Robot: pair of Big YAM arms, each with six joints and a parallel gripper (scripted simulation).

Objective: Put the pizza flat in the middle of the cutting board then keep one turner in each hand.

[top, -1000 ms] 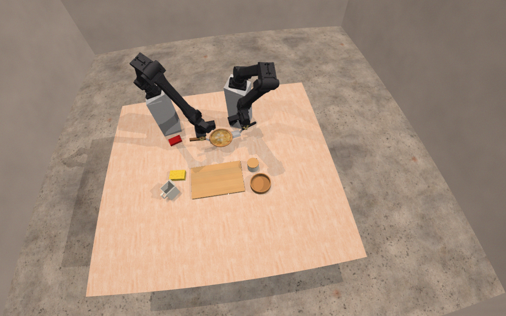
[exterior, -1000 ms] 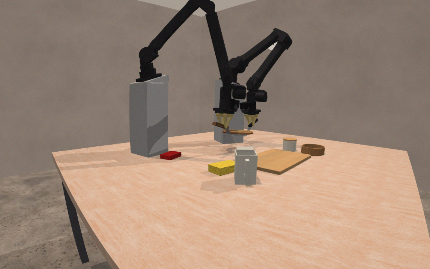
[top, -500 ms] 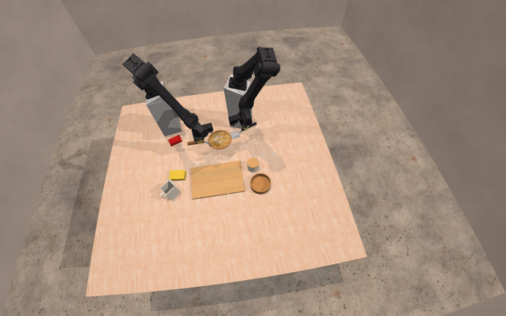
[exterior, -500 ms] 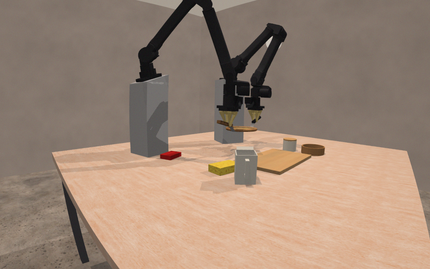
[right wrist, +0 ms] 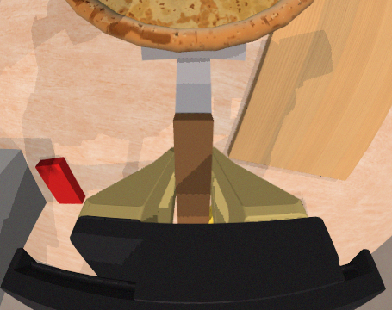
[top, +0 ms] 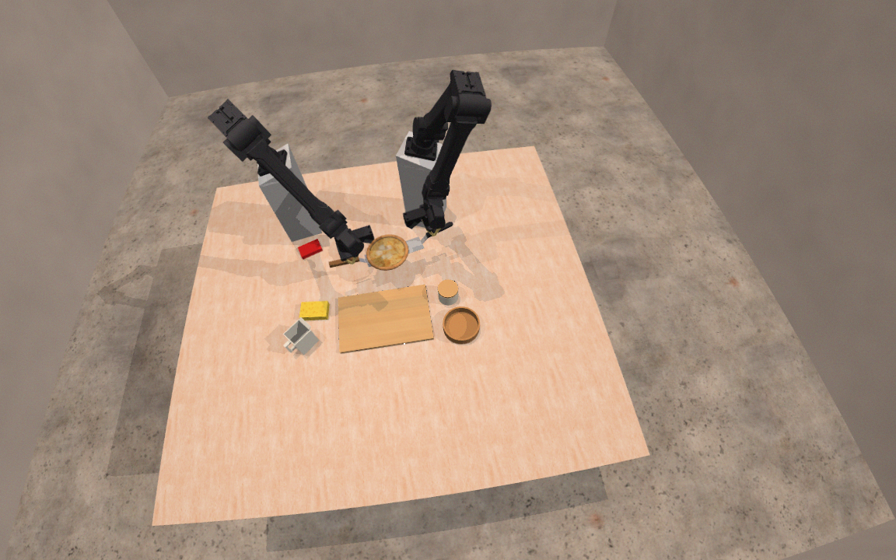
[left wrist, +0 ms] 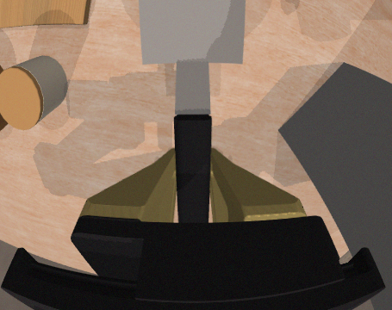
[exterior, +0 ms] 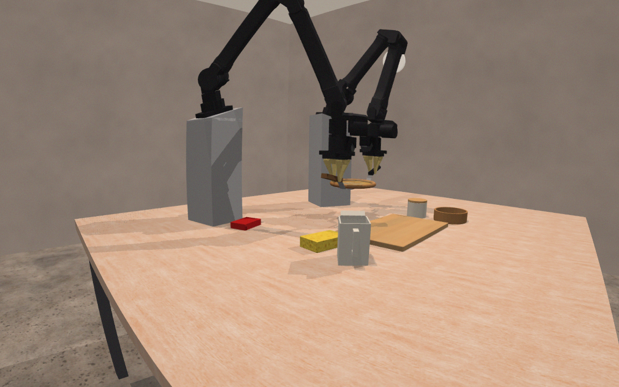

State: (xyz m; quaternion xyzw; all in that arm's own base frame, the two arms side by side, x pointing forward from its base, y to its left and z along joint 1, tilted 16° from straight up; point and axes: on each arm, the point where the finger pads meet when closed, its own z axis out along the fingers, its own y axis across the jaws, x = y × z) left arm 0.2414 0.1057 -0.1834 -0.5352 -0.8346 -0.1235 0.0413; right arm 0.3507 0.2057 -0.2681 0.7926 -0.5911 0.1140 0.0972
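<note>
Right now the pizza is 13 cm to the left of my right hand, 4 cm behind it and 3 cm below it. Also, from my right hand: black-handled turner (31 cm to the left, 10 cm behind, 1 cm below); brown-handled turner (4 cm to the left, 2 cm below, 1 cm behind); cutting board (18 cm ahead, 15 cm below, 10 cm to the left).
My left hand is 20 cm short of the lidded canister, 13 cm above it and 4 cm to the right of it. The rest, counted from my left hand: pizza 19 cm to the right, 5 cm ahead, 3 cm below; then black-handled turner 1 cm to the right, 1 cm below; then brown-handled turner 29 cm to the right, 9 cm ahead, 2 cm below.
</note>
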